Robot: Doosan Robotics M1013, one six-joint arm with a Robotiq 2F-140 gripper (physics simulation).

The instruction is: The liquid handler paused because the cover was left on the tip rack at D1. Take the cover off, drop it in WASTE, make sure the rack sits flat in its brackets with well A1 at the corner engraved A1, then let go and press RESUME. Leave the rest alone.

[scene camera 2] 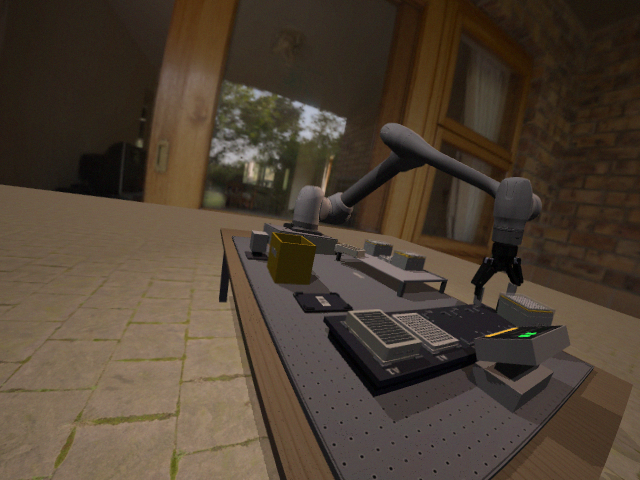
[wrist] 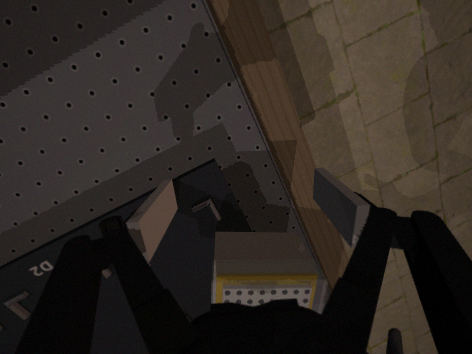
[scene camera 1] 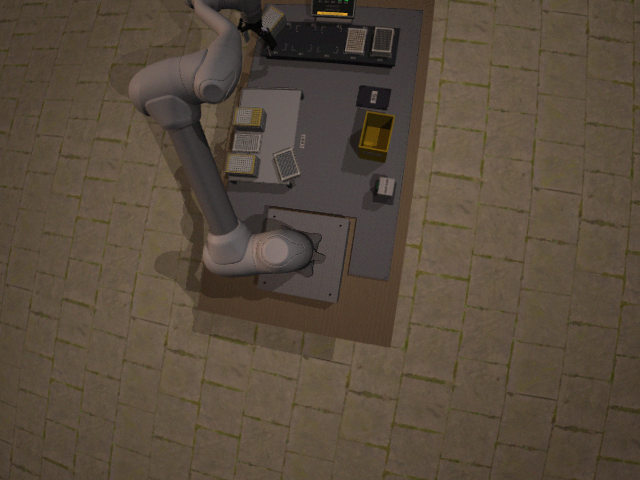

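A tip rack with a yellow rim sits askew at the deck's far-left end. Pale, see-through edges show around it; I cannot tell how the cover sits or where well A1 is. The black deck has corner brackets. My gripper is open and empty, above the deck end beside the rack; the rack's lower part is cut off behind the gripper body in the wrist view. The yellow bin stands upright. The control panel shows an orange bar and green patches.
Two racks sit at the deck's other end. A low white stand carries several racks. A flat dark plate lies near the bin. A small pale box stands beyond it.
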